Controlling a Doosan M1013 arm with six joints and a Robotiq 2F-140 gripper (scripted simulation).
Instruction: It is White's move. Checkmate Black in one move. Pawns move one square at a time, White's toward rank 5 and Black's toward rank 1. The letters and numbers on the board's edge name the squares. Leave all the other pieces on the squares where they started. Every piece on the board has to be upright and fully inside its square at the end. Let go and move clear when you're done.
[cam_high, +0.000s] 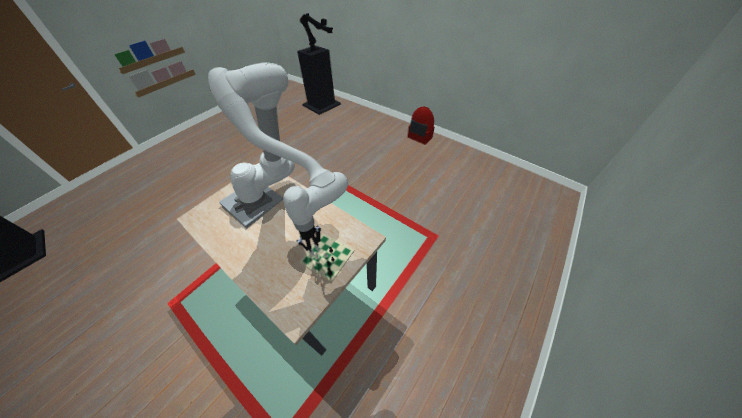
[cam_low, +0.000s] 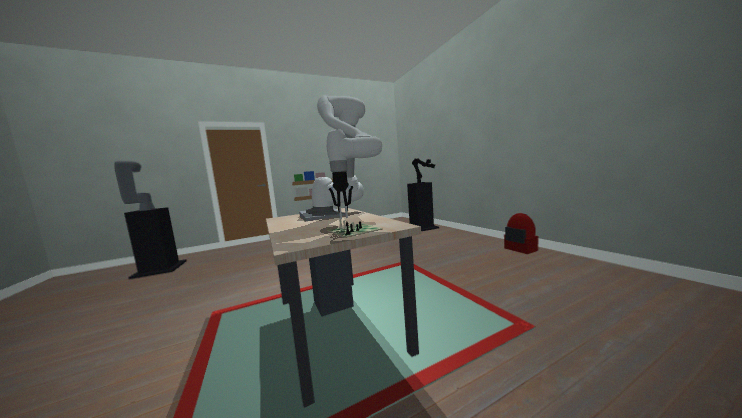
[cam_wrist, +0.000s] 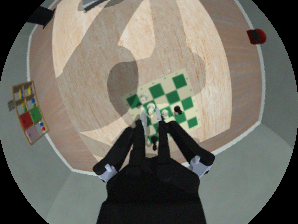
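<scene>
The white chess piece lies 70 mm below my hand. The rest, counted from my hand: chessboard: 30 mm ahead, 40 mm to the left, 100 mm below.
</scene>
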